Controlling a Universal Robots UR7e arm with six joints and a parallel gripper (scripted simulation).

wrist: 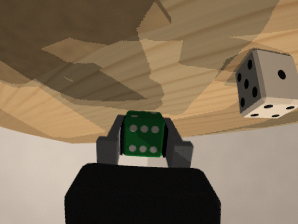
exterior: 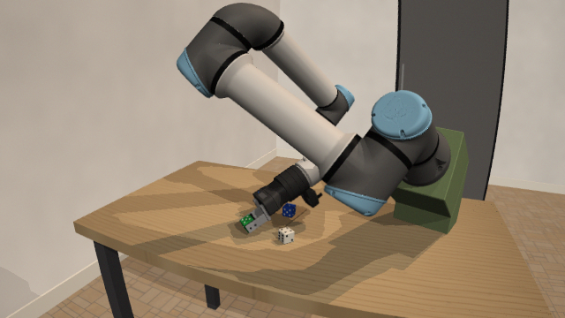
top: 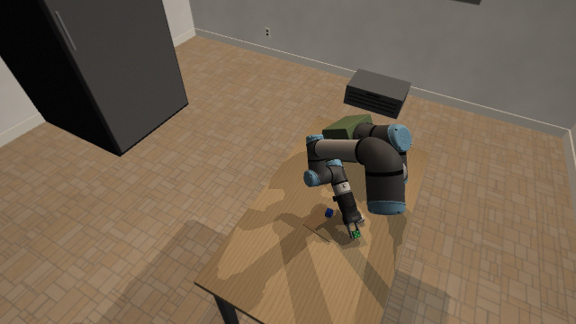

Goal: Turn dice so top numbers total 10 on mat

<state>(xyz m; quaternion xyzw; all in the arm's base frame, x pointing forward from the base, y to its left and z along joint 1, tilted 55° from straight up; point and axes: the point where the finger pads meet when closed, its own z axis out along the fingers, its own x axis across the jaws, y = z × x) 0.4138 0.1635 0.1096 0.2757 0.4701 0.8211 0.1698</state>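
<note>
Now: the white die 9 cm behind my hand, 2 cm to the right of it and 2 cm below it. From my hand the other things lie so: tan mat 14 cm to the right, 3 cm below, 1 cm ahead; blue die 15 cm to the right, 3 cm behind, 1 cm below; green die right at my hand.
</note>
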